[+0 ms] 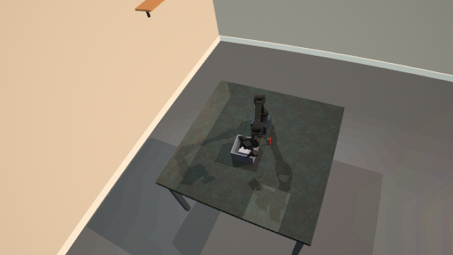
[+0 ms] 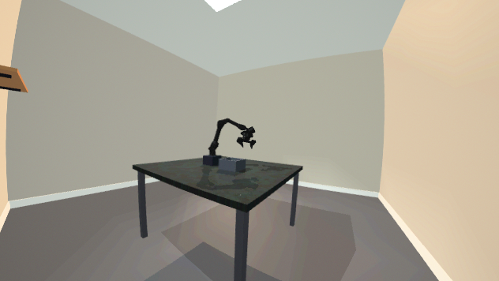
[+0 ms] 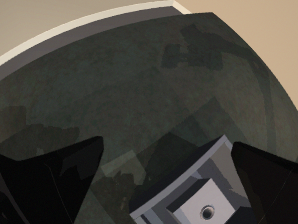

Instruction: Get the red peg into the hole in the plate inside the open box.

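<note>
Right now the red peg is 28 cm behind my gripper tip, 17 cm below it and 13 cm to the left of it. From my gripper tip the other things lie so: grey box: 19 cm below, 13 cm behind, 4 cm to the right; then light plate: 17 cm below, 13 cm behind, 4 cm to the right.
</note>
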